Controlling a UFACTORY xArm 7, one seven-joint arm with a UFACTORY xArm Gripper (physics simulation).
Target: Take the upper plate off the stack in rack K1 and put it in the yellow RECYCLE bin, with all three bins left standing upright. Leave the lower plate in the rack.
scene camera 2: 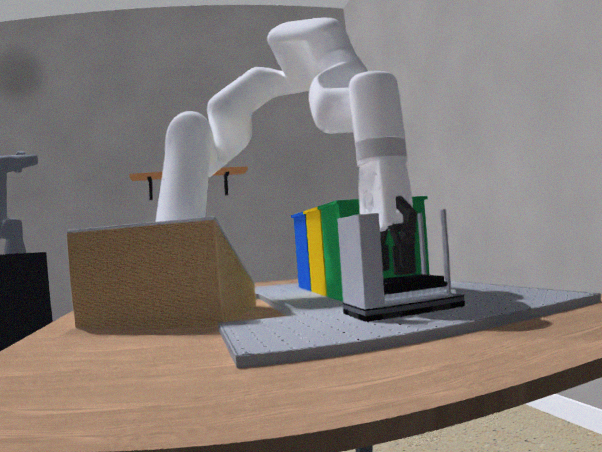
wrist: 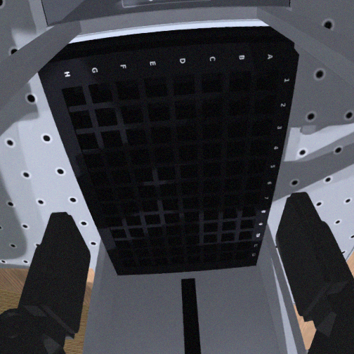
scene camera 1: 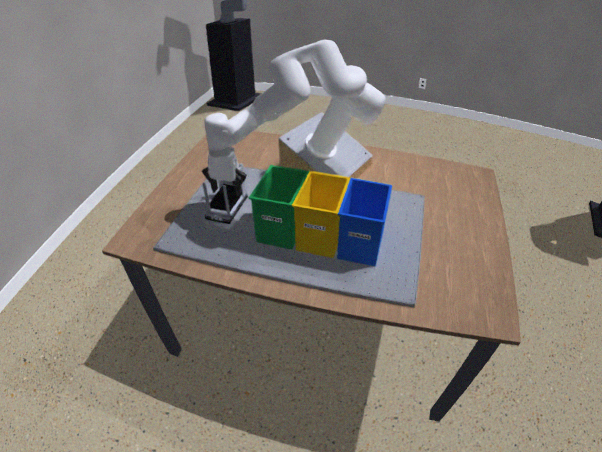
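Where they show: gripper, fingertip midpoint: (scene camera 2: 391, 272); arm's base, origin of the base link: (scene camera 2: 177, 253) (scene camera 1: 320, 146).
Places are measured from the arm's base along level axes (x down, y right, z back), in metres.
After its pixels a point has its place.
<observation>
Rack K1 (scene camera 1: 231, 217) {x 0.095, y 0.126, z -0.417 m} (scene camera 2: 361, 265) {x 0.032, y 0.245, z -0.303 m} (wrist: 142, 310) stands at the left of the pegboard in scene camera 1, with a tall grey wall and thin posts. The black upper plate (scene camera 1: 226, 201) (scene camera 2: 415, 284) (wrist: 172, 150) lies flat in it; the lower plate cannot be told apart beneath it. My gripper (scene camera 2: 394, 271) {x 0.050, y 0.187, z -0.354 m} (wrist: 180, 225) is open and empty, pointing down inside the rack. In the wrist view its fingers stand wide, one on each side of the plate; in scene camera 2 the tips appear just above it. The yellow RECYCLE bin (scene camera 1: 316, 239) {x 0.044, y -0.202, z -0.425 m} (scene camera 2: 316, 260) {x 0.036, y -0.155, z -0.261 m} stands upright.
The green bin (scene camera 1: 272, 230) {x 0.043, y -0.067, z -0.453 m} (scene camera 2: 332, 255) {x 0.025, y -0.035, z -0.286 m} stands upright between the rack and the yellow bin. The blue bin (scene camera 1: 361, 247) {x 0.041, y -0.334, z -0.397 m} (scene camera 2: 301, 255) {x 0.027, y -0.292, z -0.232 m} stands upright on the yellow bin's other side. The arm's wedge-shaped base (scene camera 1: 345, 160) {x 0.047, y -0.098, z 0.022 m} (scene camera 2: 145, 280) {x 0.040, y 0.111, z 0.033 m} is behind the bins in scene camera 1.
</observation>
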